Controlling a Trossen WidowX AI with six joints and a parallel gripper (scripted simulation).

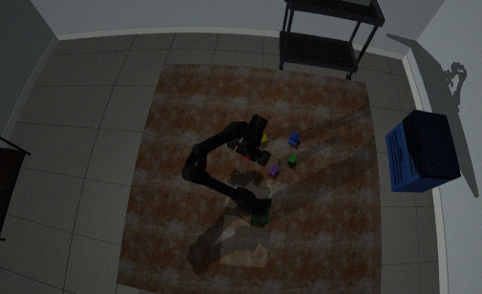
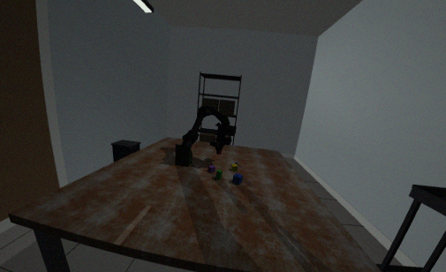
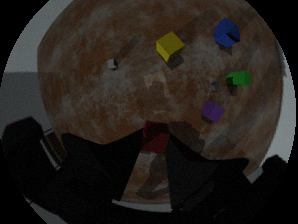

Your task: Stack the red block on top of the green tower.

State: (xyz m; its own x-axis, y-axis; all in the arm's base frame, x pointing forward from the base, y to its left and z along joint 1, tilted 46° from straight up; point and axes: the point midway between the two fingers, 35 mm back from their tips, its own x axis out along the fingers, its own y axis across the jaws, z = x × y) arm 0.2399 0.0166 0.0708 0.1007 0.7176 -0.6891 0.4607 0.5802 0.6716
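Right now my gripper tip is 13 cm to the left of the purple block, 7 cm above it and 3 cm past it. The rest, counted from my gripper tip: white speck (14 cm ahead, 8 cm below, 5 cm to the left); then red block (right at my gripper tip); then yellow block (12 cm ahead, 7 cm to the right, 7 cm below).
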